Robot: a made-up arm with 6 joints. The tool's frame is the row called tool. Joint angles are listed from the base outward.
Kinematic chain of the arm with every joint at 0, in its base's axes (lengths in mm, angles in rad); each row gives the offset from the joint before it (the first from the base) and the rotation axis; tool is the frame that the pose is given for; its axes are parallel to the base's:
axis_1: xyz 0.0 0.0 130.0 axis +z
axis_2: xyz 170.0 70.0 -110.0 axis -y
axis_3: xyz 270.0 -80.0 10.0 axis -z
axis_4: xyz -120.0 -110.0 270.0 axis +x
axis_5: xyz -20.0 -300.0 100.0 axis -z
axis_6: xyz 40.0 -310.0 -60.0 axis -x
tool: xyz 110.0 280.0 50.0
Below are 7 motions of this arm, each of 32 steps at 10 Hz.
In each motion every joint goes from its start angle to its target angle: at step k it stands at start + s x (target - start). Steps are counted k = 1, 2, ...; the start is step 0. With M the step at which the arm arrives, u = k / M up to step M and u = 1 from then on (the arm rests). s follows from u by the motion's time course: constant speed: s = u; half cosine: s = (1 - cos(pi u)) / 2; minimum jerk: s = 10 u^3 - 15 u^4 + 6 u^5.
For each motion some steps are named. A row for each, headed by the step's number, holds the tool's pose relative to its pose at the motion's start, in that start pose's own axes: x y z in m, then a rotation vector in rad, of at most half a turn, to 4 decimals.
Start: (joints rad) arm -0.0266 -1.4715 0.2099 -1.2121 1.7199 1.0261
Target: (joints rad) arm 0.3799 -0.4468 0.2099 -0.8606 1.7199 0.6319
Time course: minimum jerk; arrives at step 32
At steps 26, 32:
26: -0.1566 -0.1977 -0.3786 1.0198 0.7745 -0.3109
32: -0.1700 -0.1960 -0.3927 1.0841 0.8057 -0.3245

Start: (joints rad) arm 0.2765 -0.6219 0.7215 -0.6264 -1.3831 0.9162
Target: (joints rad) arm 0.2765 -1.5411 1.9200 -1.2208 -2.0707 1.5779
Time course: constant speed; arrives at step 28
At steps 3, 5, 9, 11, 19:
3: 0.0108 0.0085 0.0225 0.0413 0.0762 0.1320
5: 0.0193 0.0118 0.0396 0.0731 0.1206 0.2232
9: 0.0408 0.0131 0.0770 0.1477 0.1947 0.4084
11: 0.0545 0.0116 0.0968 0.1910 0.2250 0.5003
19: 0.1349 -0.0002 0.1752 0.4060 0.3132 0.8409

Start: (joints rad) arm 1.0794 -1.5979 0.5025 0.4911 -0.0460 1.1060
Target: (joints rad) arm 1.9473 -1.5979 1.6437 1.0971 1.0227 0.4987
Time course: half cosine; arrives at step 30
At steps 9, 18, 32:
9: -0.1198 0.0317 0.0635 0.1153 0.2094 -0.3724
18: -0.2756 0.2161 0.1368 0.5954 0.2538 -1.2330
32: -0.2800 0.3862 0.1055 1.1889 -0.0628 -1.7084

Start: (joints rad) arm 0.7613 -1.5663 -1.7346 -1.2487 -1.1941 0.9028
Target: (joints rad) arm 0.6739 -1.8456 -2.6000 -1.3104 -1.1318 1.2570
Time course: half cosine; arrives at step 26
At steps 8, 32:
8: 0.0388 -0.0035 -0.0620 -0.2362 -0.0739 -0.0798
32: 0.1612 -0.1497 -0.1721 -1.1227 -0.2006 -0.4497

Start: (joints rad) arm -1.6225 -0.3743 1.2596 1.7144 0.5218 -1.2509
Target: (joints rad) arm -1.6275 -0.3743 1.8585 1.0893 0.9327 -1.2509
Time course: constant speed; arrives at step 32
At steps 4, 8, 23, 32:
4: -0.0515 0.0318 0.0105 -0.0276 -0.0744 0.0857
8: -0.1100 0.0565 0.0185 -0.0492 -0.1546 0.1713
23: -0.3703 0.0733 0.0157 -0.0765 -0.5007 0.4861
32: -0.5341 0.0207 -0.0193 -0.0513 -0.7367 0.6650

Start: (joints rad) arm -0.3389 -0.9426 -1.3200 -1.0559 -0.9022 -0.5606
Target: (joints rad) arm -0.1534 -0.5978 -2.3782 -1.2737 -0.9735 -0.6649
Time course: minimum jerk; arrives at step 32
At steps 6, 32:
6: 0.0079 0.0077 0.0162 -0.0504 0.0121 0.0328
32: 0.1271 0.2371 0.1989 -1.0093 0.2755 0.7123

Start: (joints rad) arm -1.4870 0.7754 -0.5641 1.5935 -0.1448 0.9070
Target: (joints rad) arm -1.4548 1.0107 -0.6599 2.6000 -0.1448 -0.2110
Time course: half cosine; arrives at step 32
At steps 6, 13, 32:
6: 0.0035 0.0286 0.0207 0.1708 -0.0129 0.0112
13: 0.0074 0.0846 0.0813 0.7194 -0.0355 0.0564
32: 0.0040 0.1277 0.0682 2.0237 0.0381 0.1673

